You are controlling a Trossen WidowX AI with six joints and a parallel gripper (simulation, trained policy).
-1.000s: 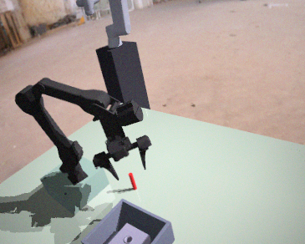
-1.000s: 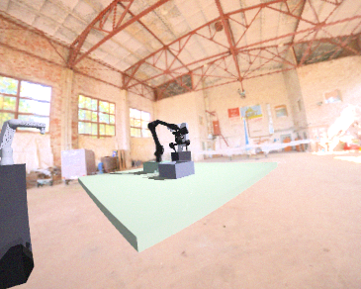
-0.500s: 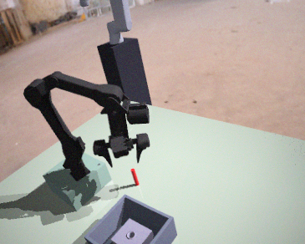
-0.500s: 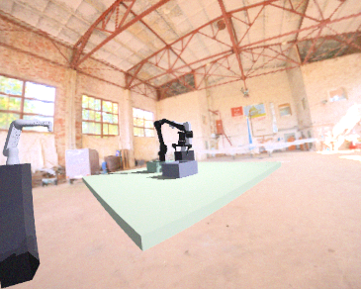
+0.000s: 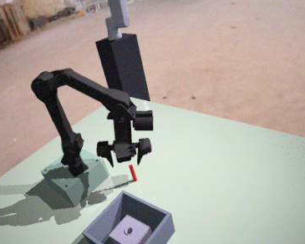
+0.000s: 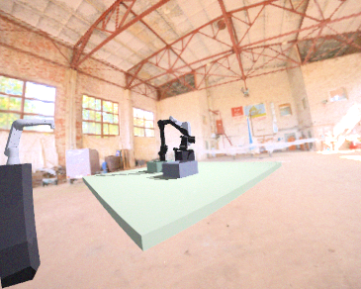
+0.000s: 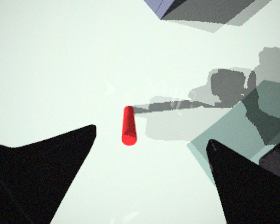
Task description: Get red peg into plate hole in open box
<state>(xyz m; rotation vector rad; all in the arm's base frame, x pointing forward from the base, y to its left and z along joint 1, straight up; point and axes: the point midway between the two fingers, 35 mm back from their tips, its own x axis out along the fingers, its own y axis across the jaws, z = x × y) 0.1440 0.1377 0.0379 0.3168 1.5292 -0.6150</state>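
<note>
My gripper tip is now 2 cm to the right of the red peg and 6 cm above it. Round my gripper tip: grey box (20 cm ahead, 15 cm to the right, 7 cm below).
</note>
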